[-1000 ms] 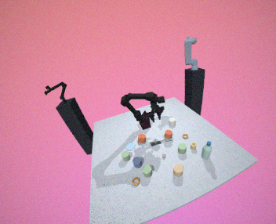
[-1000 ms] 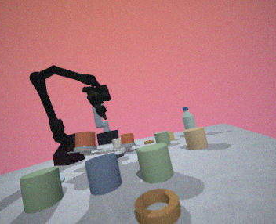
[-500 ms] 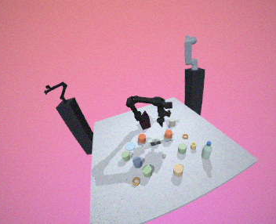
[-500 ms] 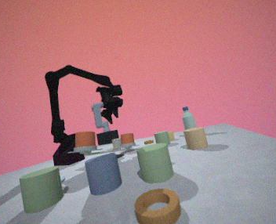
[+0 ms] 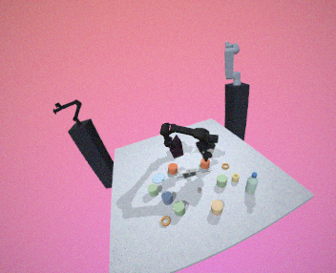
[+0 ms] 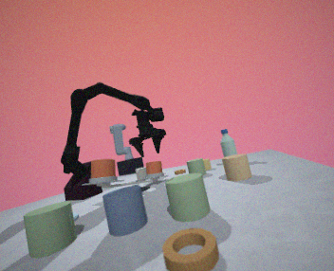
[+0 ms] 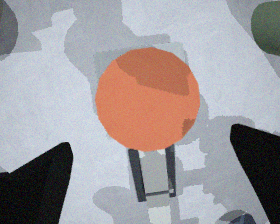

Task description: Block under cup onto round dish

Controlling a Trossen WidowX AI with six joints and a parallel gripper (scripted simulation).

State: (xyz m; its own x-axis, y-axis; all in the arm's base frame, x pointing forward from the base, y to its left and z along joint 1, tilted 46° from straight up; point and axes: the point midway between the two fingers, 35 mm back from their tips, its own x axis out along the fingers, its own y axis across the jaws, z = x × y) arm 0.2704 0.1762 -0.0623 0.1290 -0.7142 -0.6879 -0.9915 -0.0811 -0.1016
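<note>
Right now my gripper tip is 80 mm above the pale grey-blue block. Round my gripper tip: orange cup: 270 mm to the right, 10 mm below, 10 mm ahead; small balance: 130 mm to the right, 90 mm below, 10 mm ahead; grey lump: 180 mm ahead, 110 mm to the right, 110 mm below.
</note>
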